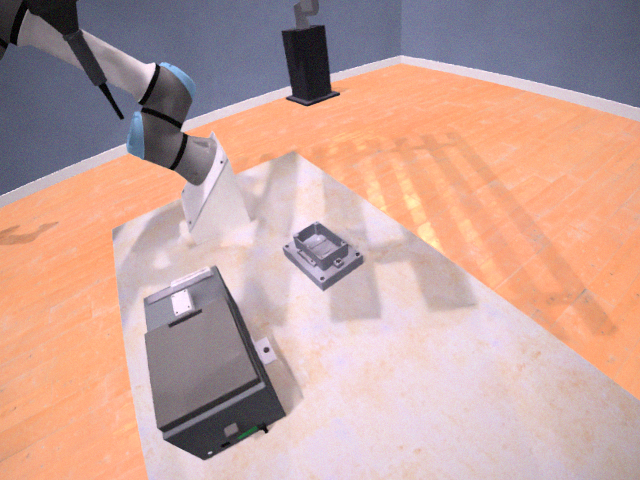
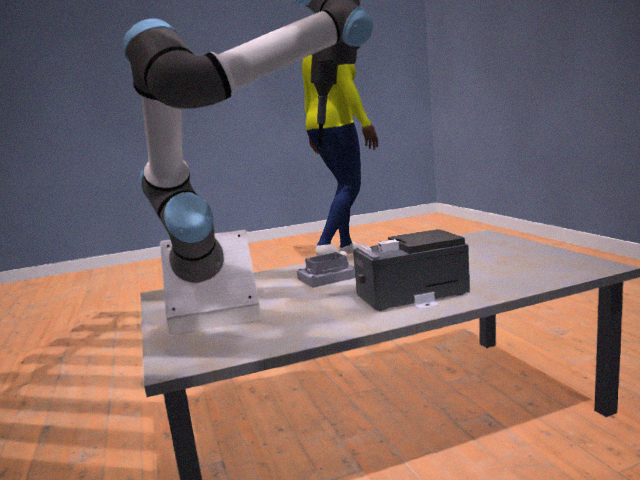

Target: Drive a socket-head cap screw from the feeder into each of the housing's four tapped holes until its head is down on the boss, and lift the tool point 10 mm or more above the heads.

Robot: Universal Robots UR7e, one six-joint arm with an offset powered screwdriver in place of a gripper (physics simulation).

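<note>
The screwdriver [image 1: 122, 118] [image 2: 320, 144] hangs from the wrist with its thin bit pointing down, high above the table. It has no fingers, and whether a screw sits on its tip is too small to tell. The grey open-topped housing [image 1: 338, 259] [image 2: 326, 263] sits on its flat grey base plate [image 1: 323, 281] [image 2: 320, 279], apart from the tool. No screw heads can be made out at its corner bosses. The dark box-shaped screw feeder [image 1: 204, 361] [image 2: 413, 279] stands beside it, with a small white plate [image 1: 181, 302] [image 2: 388, 245] at its pick-up end.
The robot's white slanted base [image 1: 222, 206] [image 2: 209, 289] stands at one end of the table [image 1: 413, 372] [image 2: 542, 263]. A white bracket [image 1: 265, 350] [image 2: 425, 300] sticks out at the feeder's foot. A person in a yellow top [image 2: 341, 103] stands behind the table. A black pedestal [image 1: 308, 64] stands farther back.
</note>
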